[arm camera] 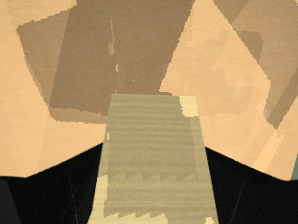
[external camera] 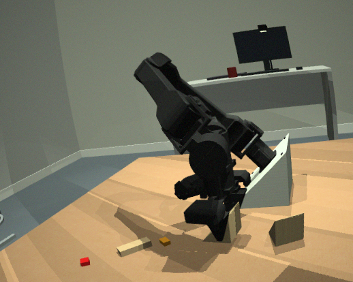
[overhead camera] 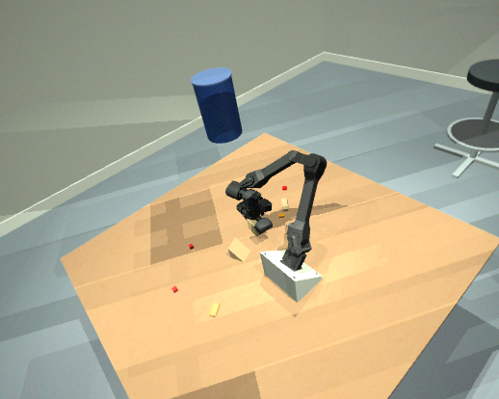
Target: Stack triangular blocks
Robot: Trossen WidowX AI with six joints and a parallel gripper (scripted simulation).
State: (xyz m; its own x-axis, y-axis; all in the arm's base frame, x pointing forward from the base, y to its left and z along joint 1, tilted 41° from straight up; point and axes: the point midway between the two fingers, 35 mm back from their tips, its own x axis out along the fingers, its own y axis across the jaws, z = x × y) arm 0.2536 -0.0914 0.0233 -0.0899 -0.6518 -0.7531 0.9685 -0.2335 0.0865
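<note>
My gripper tip is now 14 cm to the left of the orange cube, 3 cm above it and 2 cm past it. The rest, counted from my gripper tip: red cube (30 cm to the right, 9 cm ahead, 3 cm below); pale bar (20 cm to the right, 3 cm below, 1 cm ahead).
</note>
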